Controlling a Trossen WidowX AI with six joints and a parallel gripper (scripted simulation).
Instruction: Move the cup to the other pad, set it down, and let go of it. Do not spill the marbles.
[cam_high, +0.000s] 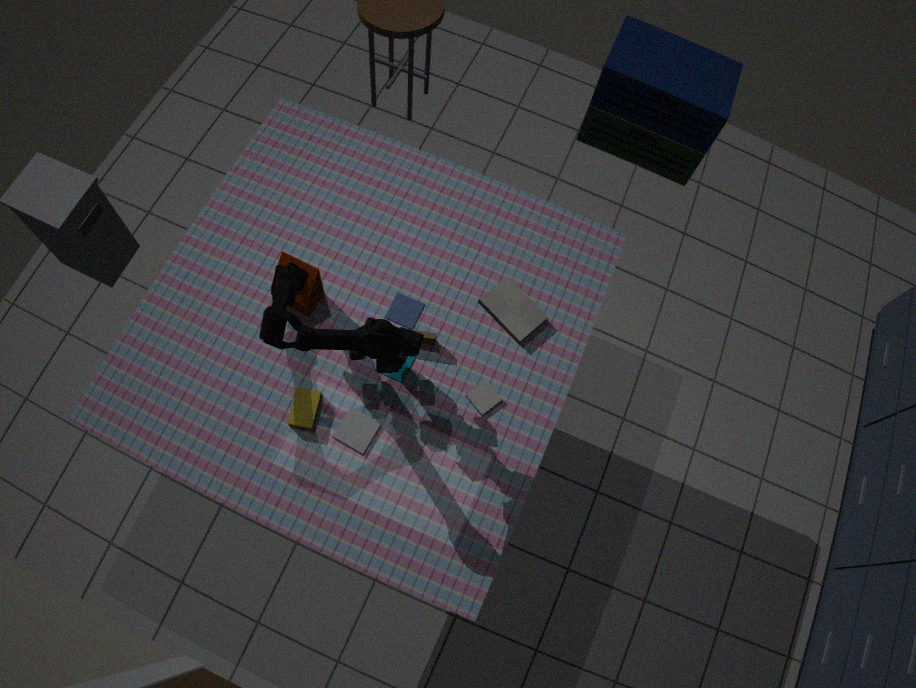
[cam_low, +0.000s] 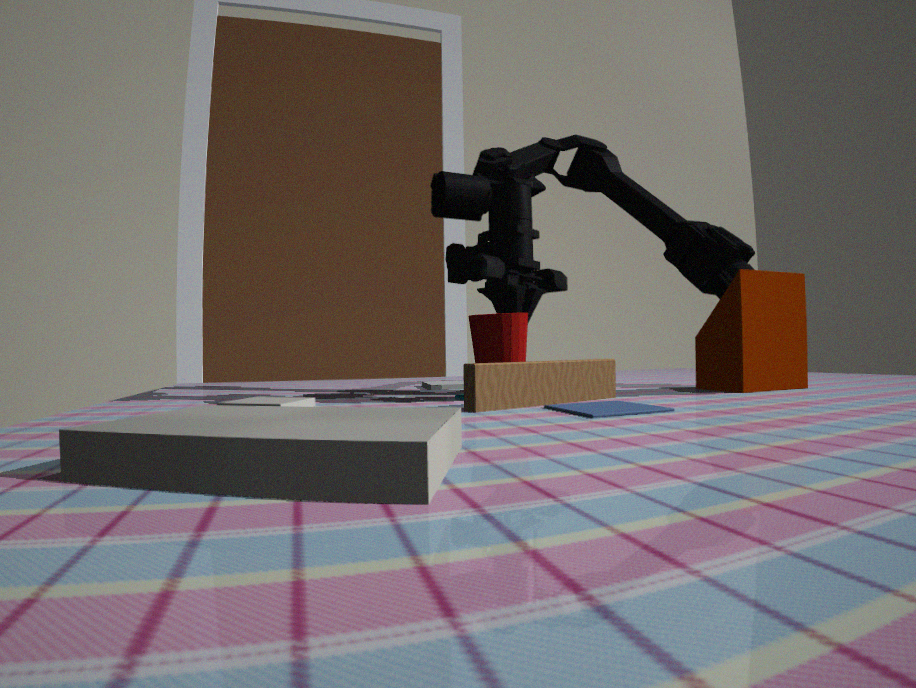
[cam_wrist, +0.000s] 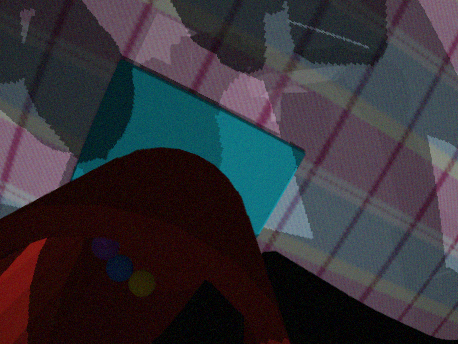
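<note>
Right now the teal pad is 8 cm below my gripper tip, 2 cm to the left of it and 2 cm ahead of it. Also, from my gripper tip: red cup: 2 cm to the left, 2 cm ahead; blue pad: 17 cm to the left, 8 cm below, 4 cm behind; wooden block: 10 cm to the left, 6 cm below, 1 cm behind.
</note>
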